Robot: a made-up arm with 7 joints. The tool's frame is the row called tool. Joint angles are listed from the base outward.
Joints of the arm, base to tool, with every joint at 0 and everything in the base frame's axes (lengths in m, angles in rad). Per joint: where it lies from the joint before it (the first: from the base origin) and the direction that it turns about. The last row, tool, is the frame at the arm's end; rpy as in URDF.
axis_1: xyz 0 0 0.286 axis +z
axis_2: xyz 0 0 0 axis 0 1 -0.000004
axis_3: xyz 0 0 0.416 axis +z
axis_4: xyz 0.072 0 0 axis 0 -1 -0.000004
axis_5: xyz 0.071 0 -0.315 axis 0 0.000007 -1
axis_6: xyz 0 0 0 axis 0 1 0.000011
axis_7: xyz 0.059 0 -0.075 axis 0 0.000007 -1
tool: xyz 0 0 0 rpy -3.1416 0 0
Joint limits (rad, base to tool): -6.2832..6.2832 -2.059..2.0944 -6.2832..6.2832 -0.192..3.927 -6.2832..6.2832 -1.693..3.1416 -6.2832..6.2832
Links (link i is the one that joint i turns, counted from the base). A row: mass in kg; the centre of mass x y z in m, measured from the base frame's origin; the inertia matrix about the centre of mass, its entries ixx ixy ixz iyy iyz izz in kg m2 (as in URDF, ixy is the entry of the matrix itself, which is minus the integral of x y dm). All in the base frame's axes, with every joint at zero. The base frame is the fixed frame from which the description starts. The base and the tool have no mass.
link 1: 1.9; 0.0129 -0.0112 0.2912; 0.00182 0 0 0.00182 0 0.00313
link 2: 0.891; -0.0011 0.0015 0.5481; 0.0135 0 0 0.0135 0 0.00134
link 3: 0.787; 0.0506 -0.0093 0.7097; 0.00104 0 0 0.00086 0 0.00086
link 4: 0.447; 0.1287 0.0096 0.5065; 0.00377 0 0.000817 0.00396 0 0.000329
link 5: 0.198; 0.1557 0.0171 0.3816; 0.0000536 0 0 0.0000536 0 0.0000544
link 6: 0.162; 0.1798 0.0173 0.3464; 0.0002 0 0.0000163 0.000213 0 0.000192
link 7: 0.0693; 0.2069 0.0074 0.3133; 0.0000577 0 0 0.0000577 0 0.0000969
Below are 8 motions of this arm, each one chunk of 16 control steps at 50 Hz.
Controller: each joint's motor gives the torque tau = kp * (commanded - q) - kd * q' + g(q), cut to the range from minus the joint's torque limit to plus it. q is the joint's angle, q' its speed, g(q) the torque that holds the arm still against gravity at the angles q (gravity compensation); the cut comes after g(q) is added. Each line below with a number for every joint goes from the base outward.
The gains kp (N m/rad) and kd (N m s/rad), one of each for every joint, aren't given. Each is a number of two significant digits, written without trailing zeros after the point. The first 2 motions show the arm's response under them.
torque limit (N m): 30 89 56 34 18 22 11
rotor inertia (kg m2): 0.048 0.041 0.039 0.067 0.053 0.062 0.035
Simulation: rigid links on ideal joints. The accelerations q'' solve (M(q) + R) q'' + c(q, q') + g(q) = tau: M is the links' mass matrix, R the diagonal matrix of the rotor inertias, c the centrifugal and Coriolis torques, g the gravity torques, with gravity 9.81 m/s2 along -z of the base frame. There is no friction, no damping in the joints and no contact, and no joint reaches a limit. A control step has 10 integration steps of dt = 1/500 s. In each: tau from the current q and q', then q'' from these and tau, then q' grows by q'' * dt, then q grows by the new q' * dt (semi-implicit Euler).
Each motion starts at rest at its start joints. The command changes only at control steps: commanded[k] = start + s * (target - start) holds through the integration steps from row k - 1 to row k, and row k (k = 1, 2, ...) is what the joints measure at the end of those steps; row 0 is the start. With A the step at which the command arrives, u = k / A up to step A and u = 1 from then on. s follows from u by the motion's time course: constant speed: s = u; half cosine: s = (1 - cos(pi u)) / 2; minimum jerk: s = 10 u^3 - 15 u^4 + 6 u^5; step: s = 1 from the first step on.
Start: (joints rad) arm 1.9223 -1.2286 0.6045 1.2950 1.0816 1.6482 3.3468
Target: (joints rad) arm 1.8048 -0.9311 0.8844 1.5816 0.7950 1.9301 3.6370
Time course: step
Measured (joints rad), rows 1 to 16:
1: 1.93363 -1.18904 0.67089 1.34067 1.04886 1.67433 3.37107
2: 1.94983 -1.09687 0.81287 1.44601 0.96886 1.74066 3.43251
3: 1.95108 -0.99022 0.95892 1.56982 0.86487 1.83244 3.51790
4: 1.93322 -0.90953 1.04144 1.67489 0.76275 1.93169 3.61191
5: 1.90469 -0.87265 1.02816 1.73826 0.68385 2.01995 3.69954
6: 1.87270 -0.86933 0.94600 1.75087 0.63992 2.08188 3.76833
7: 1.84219 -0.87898 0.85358 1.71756 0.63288 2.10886 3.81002
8: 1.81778 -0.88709 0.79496 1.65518 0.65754 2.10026 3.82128
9: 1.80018 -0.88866 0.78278 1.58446 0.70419 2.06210 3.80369
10: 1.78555 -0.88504 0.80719 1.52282 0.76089 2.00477 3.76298
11: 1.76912 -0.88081 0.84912 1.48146 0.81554 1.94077 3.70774
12: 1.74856 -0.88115 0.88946 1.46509 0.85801 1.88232 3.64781
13: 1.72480 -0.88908 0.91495 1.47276 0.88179 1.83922 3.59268
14: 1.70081 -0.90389 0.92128 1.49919 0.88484 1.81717 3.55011
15: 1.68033 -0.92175 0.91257 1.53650 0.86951 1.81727 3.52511
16: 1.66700 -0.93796 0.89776 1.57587 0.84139 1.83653 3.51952
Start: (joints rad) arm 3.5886 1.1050 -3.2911 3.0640 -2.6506 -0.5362 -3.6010
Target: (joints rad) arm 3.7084 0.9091 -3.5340 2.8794 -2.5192 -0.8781 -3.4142
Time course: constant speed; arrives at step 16
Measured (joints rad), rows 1 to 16:
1: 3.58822 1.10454 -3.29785 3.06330 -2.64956 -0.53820 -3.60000
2: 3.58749 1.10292 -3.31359 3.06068 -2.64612 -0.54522 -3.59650
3: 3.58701 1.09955 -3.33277 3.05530 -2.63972 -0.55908 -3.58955
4: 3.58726 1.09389 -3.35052 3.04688 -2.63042 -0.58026 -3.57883
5: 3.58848 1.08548 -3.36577 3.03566 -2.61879 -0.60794 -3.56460
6: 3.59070 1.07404 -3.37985 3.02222 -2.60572 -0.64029 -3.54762
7: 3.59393 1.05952 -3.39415 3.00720 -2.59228 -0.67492 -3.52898
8: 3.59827 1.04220 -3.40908 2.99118 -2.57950 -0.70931 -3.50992
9: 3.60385 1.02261 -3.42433 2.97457 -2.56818 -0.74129 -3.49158
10: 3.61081 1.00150 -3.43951 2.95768 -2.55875 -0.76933 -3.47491
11: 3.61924 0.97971 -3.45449 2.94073 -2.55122 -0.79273 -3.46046
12: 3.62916 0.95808 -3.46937 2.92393 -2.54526 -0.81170 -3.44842
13: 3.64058 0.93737 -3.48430 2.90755 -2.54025 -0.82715 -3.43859
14: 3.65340 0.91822 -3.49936 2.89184 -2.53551 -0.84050 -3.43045
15: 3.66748 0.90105 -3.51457 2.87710 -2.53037 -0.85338 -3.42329
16: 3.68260 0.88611 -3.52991 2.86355 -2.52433 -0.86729 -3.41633
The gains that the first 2 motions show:
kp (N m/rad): 36 150 120 72 28 29 14
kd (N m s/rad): 1.3 2.5 1.7 0.88 0.35 0.38 0.2
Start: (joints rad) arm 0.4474 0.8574 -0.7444 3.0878 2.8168 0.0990 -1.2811
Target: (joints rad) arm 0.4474 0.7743 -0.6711 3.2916 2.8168 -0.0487 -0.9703
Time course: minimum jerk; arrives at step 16
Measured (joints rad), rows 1 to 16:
1: 0.44739 0.85740 -0.74432 3.08786 2.81680 0.09897 -1.28104
2: 0.44728 0.85738 -0.74373 3.08834 2.81682 0.09867 -1.28054
3: 0.44689 0.85731 -0.74190 3.09013 2.81690 0.09754 -1.27858
4: 0.44600 0.85710 -0.73825 3.09456 2.81709 0.09466 -1.27352
5: 0.44444 0.85655 -0.73266 3.10301 2.81747 0.08894 -1.26334
6: 0.44216 0.85532 -0.72540 3.11652 2.81804 0.07942 -1.24607
7: 0.43929 0.85293 -0.71703 3.13541 2.81880 0.06550 -1.22029
8: 0.43613 0.84878 -0.70814 3.15915 2.81966 0.04718 -1.18552
9: 0.43309 0.84230 -0.69933 3.18641 2.82047 0.02518 -1.14254
10: 0.43063 0.83306 -0.69114 3.21529 2.82105 0.00092 -1.09347
11: 0.42917 0.82091 -0.68401 3.24366 2.82123 -0.02366 -1.04160
12: 0.42906 0.80614 -0.67829 3.26949 2.82085 -0.04636 -0.99105
13: 0.43049 0.78943 -0.67420 3.29112 2.81983 -0.06499 -0.94626
14: 0.43350 0.77190 -0.67178 3.30749 2.81817 -0.07778 -0.91134
15: 0.43793 0.75491 -0.67087 3.31818 2.81601 -0.08362 -0.88941
16: 0.44346 0.73994 -0.67104 3.32351 2.81356 -0.08239 -0.88202

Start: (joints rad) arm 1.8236 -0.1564 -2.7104 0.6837 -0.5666 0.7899 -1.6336
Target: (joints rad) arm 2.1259 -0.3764 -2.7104 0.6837 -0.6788 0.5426 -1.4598
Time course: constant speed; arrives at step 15
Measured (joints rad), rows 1 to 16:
1: 1.82509 -0.15766 -2.71115 0.68390 -0.56743 0.78835 -1.63263
2: 1.82974 -0.16210 -2.71291 0.68454 -0.57029 0.78290 -1.62922
3: 1.83804 -0.17090 -2.71497 0.68566 -0.57584 0.77214 -1.62241
4: 1.84987 -0.18445 -2.71653 0.68713 -0.58413 0.75570 -1.61186
5: 1.86491 -0.20231 -2.71720 0.68867 -0.59463 0.73420 -1.59782
6: 1.88279 -0.22346 -2.71707 0.68995 -0.60647 0.70904 -1.58103
7: 1.90308 -0.24649 -2.71648 0.69068 -0.61860 0.68209 -1.56258
8: 1.92529 -0.26990 -2.71578 0.69062 -0.63006 0.65532 -1.54365
9: 1.94891 -0.29235 -2.71511 0.68972 -0.64015 0.63047 -1.52541
10: 1.97344 -0.31281 -2.71451 0.68808 -0.64853 0.60877 -1.50877
11: 1.99845 -0.33068 -2.71389 0.68596 -0.65524 0.59077 -1.49430
12: 2.02360 -0.34584 -2.71316 0.68374 -0.66067 0.57633 -1.48220
13: 2.04865 -0.35857 -2.71232 0.68185 -0.66538 0.56471 -1.47230
14: 2.07342 -0.36946 -2.71137 0.68062 -0.67003 0.55475 -1.46409
15: 2.09776 -0.37930 -2.71042 0.68030 -0.67518 0.54513 -1.45689
16: 2.12055 -0.38769 -2.70900 0.68068 -0.68042 0.53618 -1.45090

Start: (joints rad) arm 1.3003 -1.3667 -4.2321 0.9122 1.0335 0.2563 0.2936
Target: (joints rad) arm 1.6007 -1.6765 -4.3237 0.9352 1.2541 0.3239 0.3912
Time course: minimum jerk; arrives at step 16
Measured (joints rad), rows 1 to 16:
1: 1.30033 -1.36678 -4.23219 0.91221 1.03355 0.25632 0.29362
2: 1.30057 -1.36749 -4.23293 0.91230 1.03400 0.25646 0.29377
3: 1.30144 -1.37009 -4.23548 0.91265 1.03574 0.25701 0.29438
4: 1.30358 -1.37645 -4.24117 0.91346 1.04022 0.25835 0.29595
5: 1.30764 -1.38854 -4.25077 0.91493 1.04915 0.26091 0.29913
6: 1.31421 -1.40791 -4.26402 0.91711 1.06409 0.26502 0.30454
7: 1.32374 -1.43528 -4.27954 0.91986 1.08595 0.27087 0.31264
8: 1.33659 -1.47032 -4.29518 0.92289 1.11461 0.27843 0.32361
9: 1.35305 -1.51164 -4.30863 0.92587 1.14872 0.28747 0.33719
10: 1.37338 -1.55692 -4.31803 0.92850 1.18580 0.29753 0.35272
11: 1.39766 -1.60321 -4.32236 0.93058 1.22252 0.30803 0.36914
12: 1.42570 -1.64718 -4.32160 0.93204 1.25524 0.31827 0.38513
13: 1.45694 -1.68556 -4.31671 0.93282 1.28064 0.32753 0.39927
14: 1.49035 -1.71542 -4.30930 0.93297 1.29627 0.33510 0.41024
15: 1.52461 -1.73465 -4.30138 0.93261 1.30103 0.34039 0.41705
16: 1.55829 -1.74238 -4.29502 0.93201 1.29549 0.34304 0.41922

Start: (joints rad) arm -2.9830 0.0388 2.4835 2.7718 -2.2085 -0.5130 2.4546
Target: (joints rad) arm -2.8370 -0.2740 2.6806 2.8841 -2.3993 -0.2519 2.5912
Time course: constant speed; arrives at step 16
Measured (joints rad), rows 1 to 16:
1: -2.98341 0.03781 2.48732 2.77340 -2.21007 -0.51137 2.45532
2: -2.98379 0.03400 2.49711 2.77909 -2.21528 -0.50569 2.45787
3: -2.98281 0.02591 2.51061 2.79003 -2.22496 -0.49457 2.46296
4: -2.97921 0.01284 2.52496 2.80549 -2.23886 -0.47770 2.47083
5: -2.97244 -0.00502 2.53870 2.82306 -2.25591 -0.45579 2.48129
6: -2.96266 -0.02690 2.55182 2.83955 -2.27460 -0.43031 2.49377
7: -2.95055 -0.05175 2.56475 2.85216 -2.29333 -0.40321 2.50745
8: -2.93708 -0.07860 2.57777 2.85928 -2.31071 -0.37650 2.52144
9: -2.92322 -0.10668 2.59080 2.86085 -2.32584 -0.35193 2.53488
10: -2.90985 -0.13545 2.60370 2.85816 -2.33841 -0.33069 2.54708
11: -2.89758 -0.16451 2.61643 2.85334 -2.34864 -0.31334 2.55764
12: -2.88665 -0.19353 2.62906 2.84870 -2.35722 -0.29969 2.56640
13: -2.87701 -0.22211 2.64169 2.84614 -2.36504 -0.28896 2.57353
14: -2.86832 -0.24976 2.65435 2.84676 -2.37302 -0.27997 2.57940
15: -2.86013 -0.27593 2.66702 2.85084 -2.38191 -0.27134 2.58453
16: -2.85201 -0.30009 2.67962 2.85791 -2.39220 -0.26178 2.58951

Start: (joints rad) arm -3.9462 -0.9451 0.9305 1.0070 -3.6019 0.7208 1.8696
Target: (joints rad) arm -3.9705 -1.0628 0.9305 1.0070 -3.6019 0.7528 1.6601
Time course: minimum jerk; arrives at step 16
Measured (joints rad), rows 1 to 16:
1: -3.94621 -0.94513 0.93049 1.00700 -3.60190 0.72081 1.86956
2: -3.94628 -0.94535 0.93038 1.00696 -3.60190 0.72087 1.86922
3: -3.94657 -0.94619 0.93003 1.00683 -3.60189 0.72109 1.86790
4: -3.94728 -0.94829 0.92927 1.00654 -3.60188 0.72166 1.86449
5: -3.94864 -0.95240 0.92803 1.00603 -3.60185 0.72279 1.85763
6: -3.95084 -0.95915 0.92645 1.00530 -3.60180 0.72466 1.84599
7: -3.95393 -0.96892 0.92483 1.00445 -3.60173 0.72739 1.82861
8: -3.95782 -0.98174 0.92359 1.00364 -3.60165 0.73100 1.80517
9: -3.96225 -0.99719 0.92316 1.00308 -3.60156 0.73537 1.77619
10: -3.96682 -1.01448 0.92385 1.00300 -3.60150 0.74028 1.74310
11: -3.97111 -1.03250 0.92576 1.00356 -3.60148 0.74540 1.70812
12: -3.97465 -1.04994 0.92874 1.00483 -3.60153 0.75035 1.67403
13: -3.97708 -1.06547 0.93245 1.00672 -3.60165 0.75473 1.64383
14: -3.97813 -1.07788 0.93636 1.00901 -3.60185 0.75820 1.62029
15: -3.97768 -1.08630 0.93985 1.01136 -3.60211 0.76047 1.60552
16: -3.97576 -1.09028 0.94230 1.01341 -3.60240 0.76142 1.60056

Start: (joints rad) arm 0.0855 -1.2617 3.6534 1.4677 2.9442 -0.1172 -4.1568
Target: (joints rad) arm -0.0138 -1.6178 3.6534 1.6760 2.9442 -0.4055 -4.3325
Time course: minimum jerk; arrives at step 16
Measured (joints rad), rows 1 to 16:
1: 0.08549 -1.26177 3.65344 1.46779 2.94420 -0.11727 -4.15683
2: 0.08541 -1.26236 3.65373 1.46854 2.94422 -0.11785 -4.15712
3: 0.08513 -1.26459 3.65472 1.47134 2.94427 -0.12007 -4.15823
4: 0.08453 -1.27023 3.65682 1.47823 2.94442 -0.12570 -4.16111
5: 0.08352 -1.28131 3.66016 1.49130 2.94470 -0.13682 -4.16687
6: 0.08207 -1.29966 3.66441 1.51200 2.94515 -0.15524 -4.17663
7: 0.08017 -1.32647 3.66886 1.54050 2.94572 -0.18202 -4.19119
8: 0.07773 -1.36192 3.67252 1.57537 2.94633 -0.21709 -4.21080
9: 0.07453 -1.40506 3.67442 1.61359 2.94682 -0.25900 -4.23501
10: 0.07021 -1.45392 3.67378 1.65094 2.94700 -0.30507 -4.26263
11: 0.06426 -1.50570 3.67025 1.68271 2.94669 -0.35166 -4.29181
12: 0.05622 -1.55722 3.66398 1.70464 2.94578 -0.39470 -4.32025
13: 0.04577 -1.60525 3.65570 1.71385 2.94427 -0.43023 -4.34547
14: 0.03295 -1.64687 3.64650 1.70951 2.94231 -0.45506 -4.36519
15: 0.01822 -1.67969 3.63766 1.69319 2.94022 -0.46728 -4.37766
16: 0.00247 -1.70218 3.63041 1.66876 2.93843 -0.46673 -4.38203

